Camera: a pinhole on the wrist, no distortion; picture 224 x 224 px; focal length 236.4 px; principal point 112.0 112.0 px. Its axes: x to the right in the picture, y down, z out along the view. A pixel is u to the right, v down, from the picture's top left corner.
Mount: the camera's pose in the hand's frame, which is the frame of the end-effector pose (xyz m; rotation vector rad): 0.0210 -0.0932 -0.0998 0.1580 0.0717 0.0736
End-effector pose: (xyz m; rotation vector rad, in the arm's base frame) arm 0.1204 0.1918 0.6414 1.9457 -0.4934 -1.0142
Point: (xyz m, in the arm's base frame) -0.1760 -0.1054 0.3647
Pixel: 149.7 151.4
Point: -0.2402 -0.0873 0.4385
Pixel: 116.1 174.4
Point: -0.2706 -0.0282 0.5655
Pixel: 67.7 215.0
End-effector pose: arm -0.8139 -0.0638 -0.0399 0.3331 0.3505 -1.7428
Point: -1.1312 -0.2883 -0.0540
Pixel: outside the picture
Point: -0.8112 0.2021 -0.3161
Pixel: behind the camera
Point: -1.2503 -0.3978 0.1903
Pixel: 209.7 9.8
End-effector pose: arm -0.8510 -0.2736 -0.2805 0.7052 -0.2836 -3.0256
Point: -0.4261 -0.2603 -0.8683
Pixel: behind the camera
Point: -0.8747 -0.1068 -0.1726
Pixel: 34.9 103.1
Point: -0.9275 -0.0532 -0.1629
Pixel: 76.1 67.1
